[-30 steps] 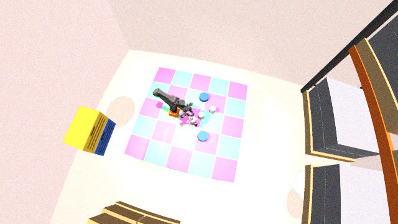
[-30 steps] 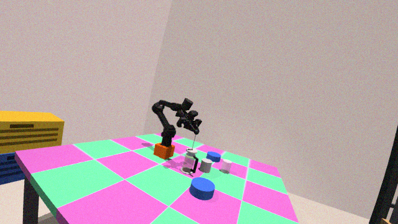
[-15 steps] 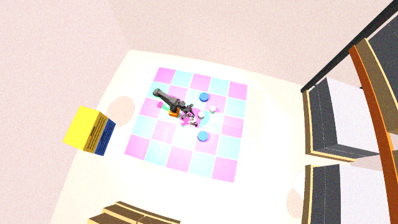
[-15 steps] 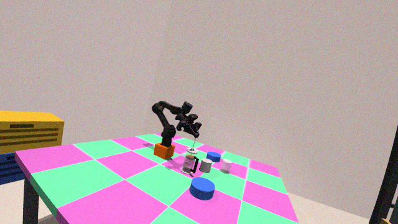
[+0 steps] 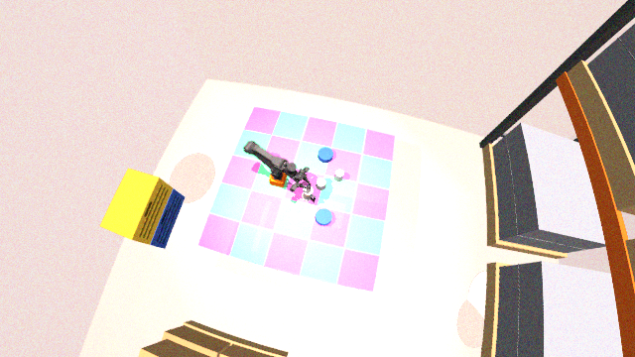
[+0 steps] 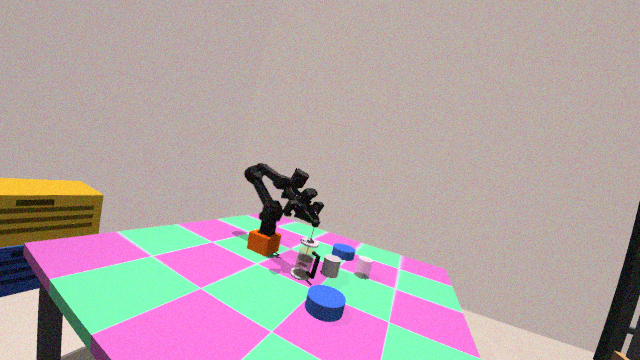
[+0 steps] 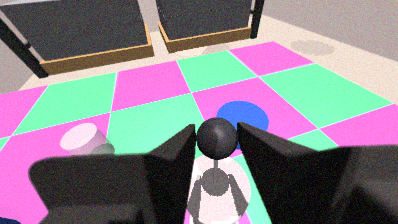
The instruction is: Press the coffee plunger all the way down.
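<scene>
The coffee press lies 110 mm below my gripper tip.
</scene>
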